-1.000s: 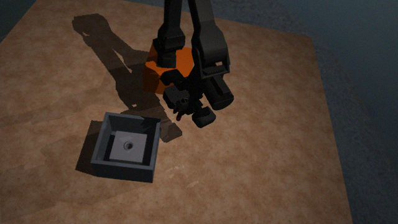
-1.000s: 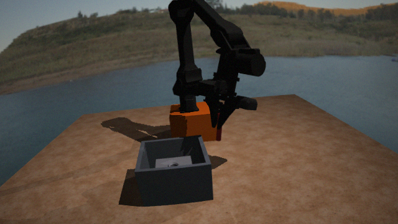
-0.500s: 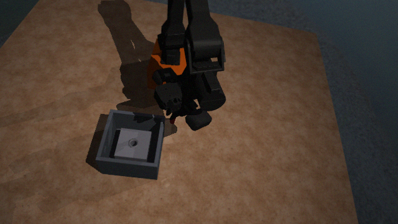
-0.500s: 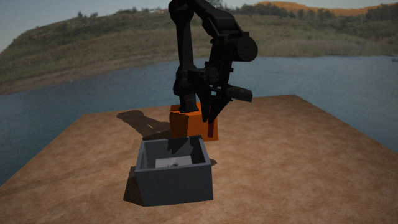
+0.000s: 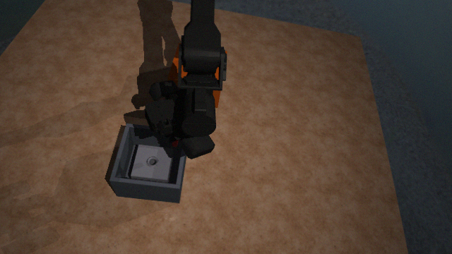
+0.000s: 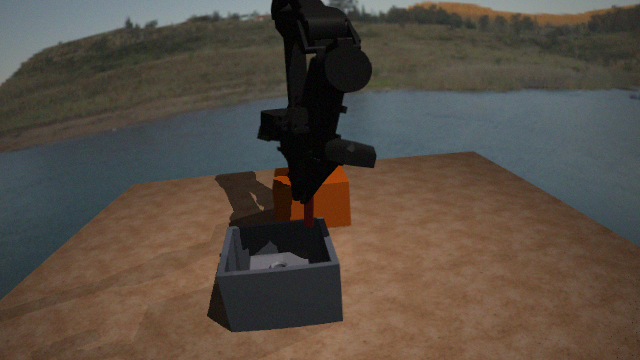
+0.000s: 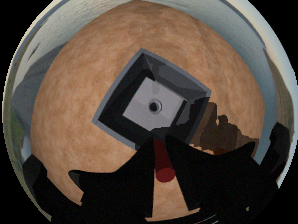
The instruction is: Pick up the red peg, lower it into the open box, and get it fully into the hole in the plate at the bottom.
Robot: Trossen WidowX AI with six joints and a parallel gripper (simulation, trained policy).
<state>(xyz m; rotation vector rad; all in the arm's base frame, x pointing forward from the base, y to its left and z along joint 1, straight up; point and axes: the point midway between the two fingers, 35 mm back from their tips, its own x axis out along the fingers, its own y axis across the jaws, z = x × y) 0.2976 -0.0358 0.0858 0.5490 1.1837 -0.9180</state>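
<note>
Now: the red peg 1 cm behind my gripper tip and 1 cm to the left of it. From my gripper tip the other things lie so: grey plate (1 cm ahead, 4 cm to the right, 11 cm below); then dark grey box (1 cm ahead, 4 cm to the right, 12 cm below).
</note>
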